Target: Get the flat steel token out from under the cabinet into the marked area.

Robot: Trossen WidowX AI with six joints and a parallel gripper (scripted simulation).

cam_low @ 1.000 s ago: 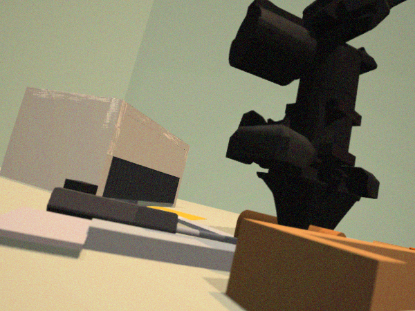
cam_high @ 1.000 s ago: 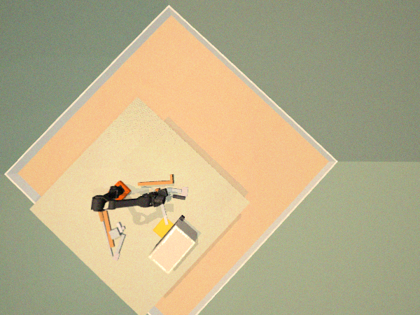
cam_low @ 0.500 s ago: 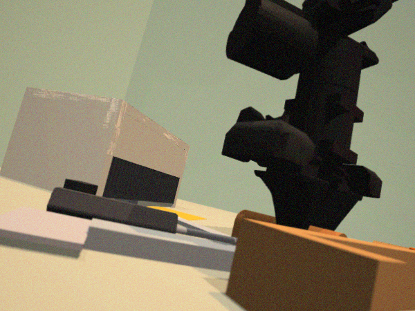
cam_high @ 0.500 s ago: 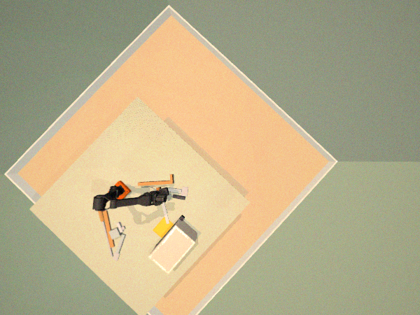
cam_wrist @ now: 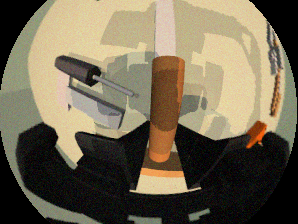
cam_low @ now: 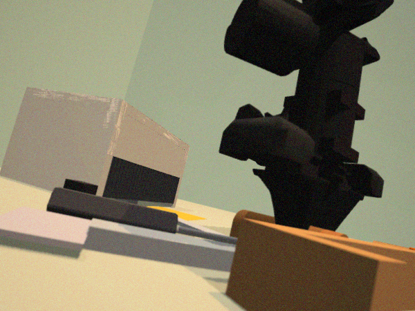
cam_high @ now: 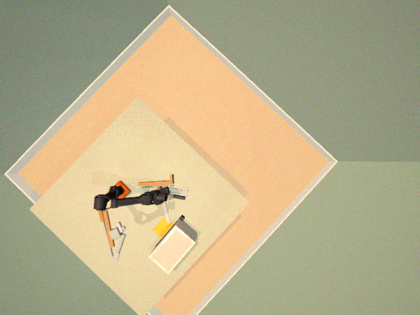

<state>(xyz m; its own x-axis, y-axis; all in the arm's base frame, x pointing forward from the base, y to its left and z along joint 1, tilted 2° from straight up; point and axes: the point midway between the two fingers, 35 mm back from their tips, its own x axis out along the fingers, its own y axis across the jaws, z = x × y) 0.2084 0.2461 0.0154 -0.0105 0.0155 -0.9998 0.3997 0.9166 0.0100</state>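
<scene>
Right now the dark screwdriver is 10 cm ahead of my gripper tip and 6 cm to the left of it. From my gripper tip the other things lie so: token 33 cm ahead, 14 cm to the right; then orange stick 52 cm to the right, 2 cm behind.
</scene>
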